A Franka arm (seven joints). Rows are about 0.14 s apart.
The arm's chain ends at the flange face. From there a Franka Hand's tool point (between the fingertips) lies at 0.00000 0.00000 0.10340 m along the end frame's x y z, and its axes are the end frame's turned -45 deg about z.
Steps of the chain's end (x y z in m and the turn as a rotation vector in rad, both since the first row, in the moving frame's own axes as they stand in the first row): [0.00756, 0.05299, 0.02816, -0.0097, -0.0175, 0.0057]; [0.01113, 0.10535, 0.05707, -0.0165, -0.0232, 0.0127]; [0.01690, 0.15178, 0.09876, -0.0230, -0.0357, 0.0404]
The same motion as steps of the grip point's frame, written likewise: [-0.03411, 0.04224, 0.02814, 0.0055, -0.0192, 0.0057]; [-0.06952, 0.08186, 0.05703, 0.0047, -0.0281, 0.0127]; [-0.09965, 0.11826, 0.09867, 0.0090, -0.0415, 0.0404]
